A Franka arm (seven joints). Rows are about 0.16 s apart.
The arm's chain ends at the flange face. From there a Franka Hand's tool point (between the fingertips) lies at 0.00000 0.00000 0.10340 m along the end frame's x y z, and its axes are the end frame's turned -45 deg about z.
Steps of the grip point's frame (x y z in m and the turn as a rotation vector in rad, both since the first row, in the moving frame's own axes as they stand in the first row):
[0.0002 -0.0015 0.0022 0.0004 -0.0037 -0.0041]
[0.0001 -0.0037 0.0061 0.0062 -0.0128 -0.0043]
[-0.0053 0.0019 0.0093 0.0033 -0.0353 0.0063]
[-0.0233 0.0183 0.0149 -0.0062 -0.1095 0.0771]
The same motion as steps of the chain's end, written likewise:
[-0.0006 -0.0014 0.0022 -0.0023 -0.0029 -0.0041]
[-0.0012 -0.0032 0.0061 -0.0047 -0.0134 -0.0043]
[0.0004 0.0028 0.0094 -0.0226 -0.0273 0.0063]
[0.0043 0.0213 0.0155 -0.0818 -0.0730 0.0771]

